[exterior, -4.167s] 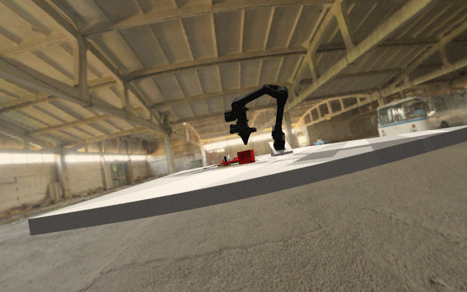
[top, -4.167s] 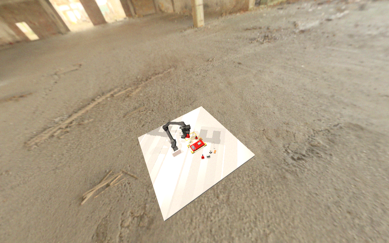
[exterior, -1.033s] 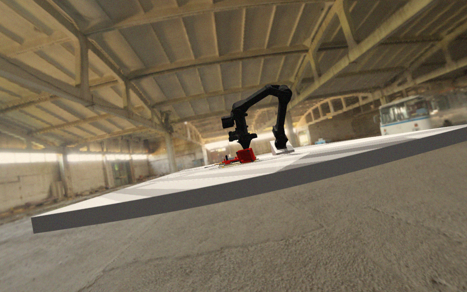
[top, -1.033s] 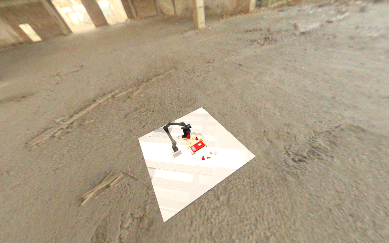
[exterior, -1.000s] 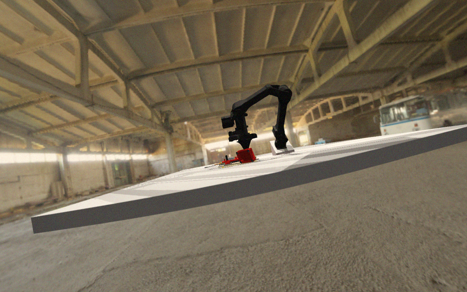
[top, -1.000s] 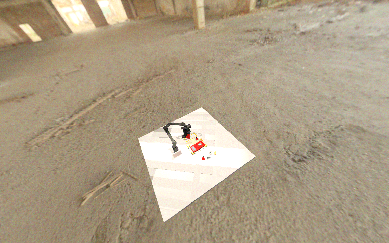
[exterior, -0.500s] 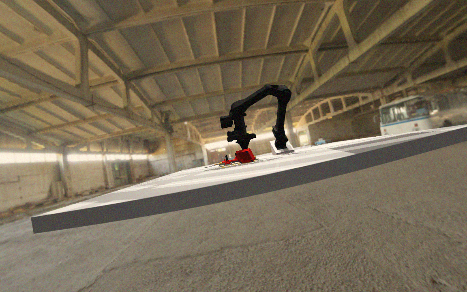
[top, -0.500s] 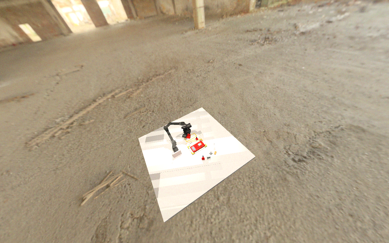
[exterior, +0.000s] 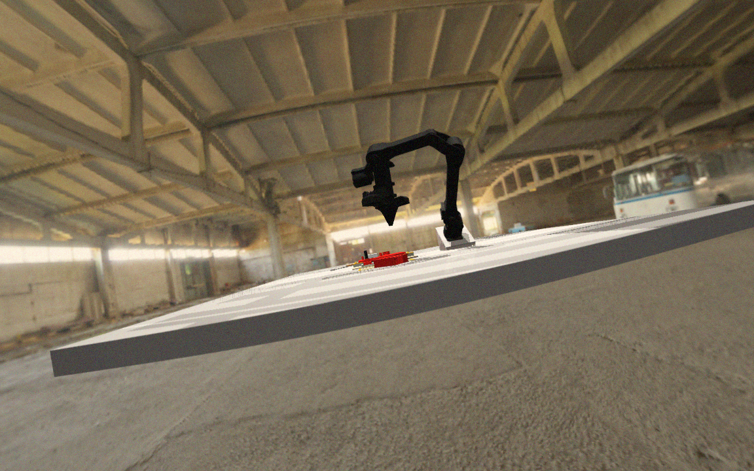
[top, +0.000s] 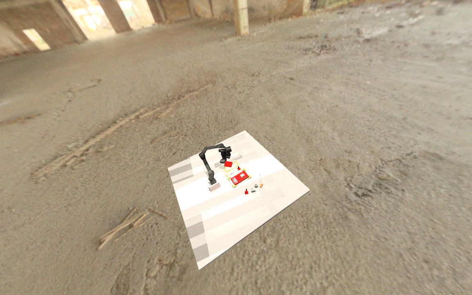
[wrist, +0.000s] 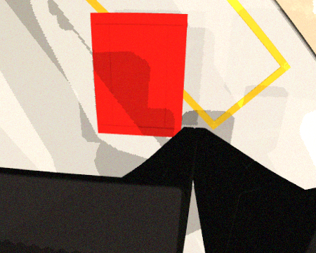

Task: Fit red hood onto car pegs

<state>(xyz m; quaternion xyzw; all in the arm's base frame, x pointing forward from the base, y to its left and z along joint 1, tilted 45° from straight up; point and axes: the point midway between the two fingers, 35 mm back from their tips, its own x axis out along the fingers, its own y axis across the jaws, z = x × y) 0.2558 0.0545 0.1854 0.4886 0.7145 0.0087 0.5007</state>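
The red hood is 110 mm below my gripper tip, 30 mm to the left of it and 30 mm ahead of it.
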